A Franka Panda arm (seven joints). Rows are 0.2 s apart.
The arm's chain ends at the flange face. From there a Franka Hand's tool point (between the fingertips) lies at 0.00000 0.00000 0.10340 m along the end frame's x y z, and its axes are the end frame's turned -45 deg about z.
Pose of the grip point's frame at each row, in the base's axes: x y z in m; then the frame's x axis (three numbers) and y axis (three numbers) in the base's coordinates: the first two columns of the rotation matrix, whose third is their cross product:
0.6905 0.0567 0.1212 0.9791 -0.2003 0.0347 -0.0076 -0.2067 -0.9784
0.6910 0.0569 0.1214 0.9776 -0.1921 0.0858 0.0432 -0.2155 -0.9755
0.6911 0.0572 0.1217 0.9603 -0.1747 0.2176 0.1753 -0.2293 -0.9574
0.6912 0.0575 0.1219 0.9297 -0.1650 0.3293 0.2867 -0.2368 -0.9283
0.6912 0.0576 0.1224 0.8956 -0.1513 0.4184 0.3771 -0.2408 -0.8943
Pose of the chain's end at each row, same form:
0.6695 -0.0423 0.1423 0.6870 -0.2878 -0.6673 -0.6977 -0.0045 -0.7164
0.6697 -0.0421 0.1423 0.7218 -0.2882 -0.6291 -0.6607 -0.0165 -0.7505
0.6686 -0.0418 0.1413 0.8030 -0.2857 -0.5231 -0.5551 -0.0386 -0.8309
0.6673 -0.0415 0.1398 0.8601 -0.2841 -0.4236 -0.4547 -0.0508 -0.8893
0.6668 -0.0415 0.1388 0.8999 -0.2773 -0.3365 -0.3666 -0.0633 -0.9282

